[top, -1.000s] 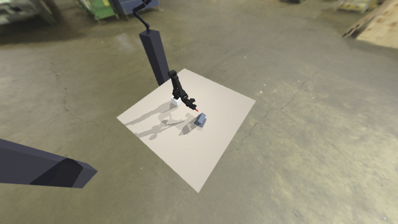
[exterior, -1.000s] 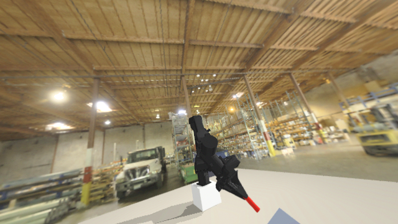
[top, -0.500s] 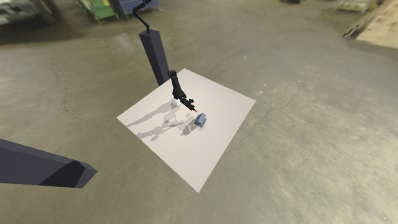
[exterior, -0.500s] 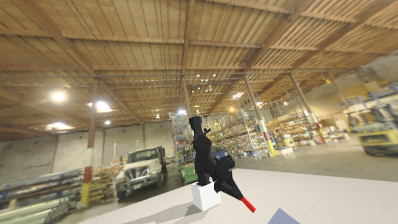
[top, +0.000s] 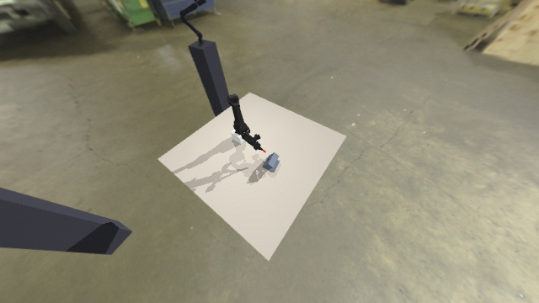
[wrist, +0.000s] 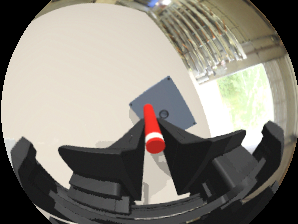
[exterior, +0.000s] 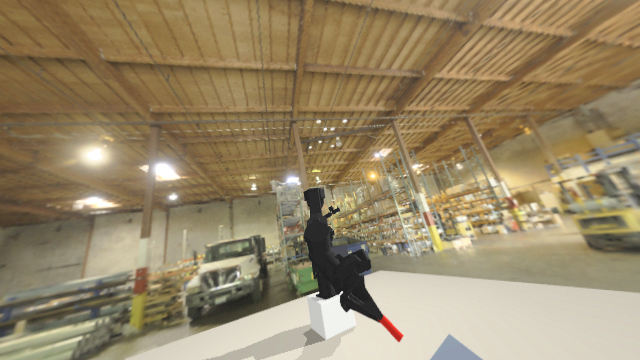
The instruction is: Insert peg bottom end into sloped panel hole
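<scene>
Right now the grey-blue sloped panel is 100 mm ahead of my gripper tip, 70 mm below it and 40 mm to the right of it. From my gripper tip the other things lie so: red round peg (10 mm behind, 10 mm above).
</scene>
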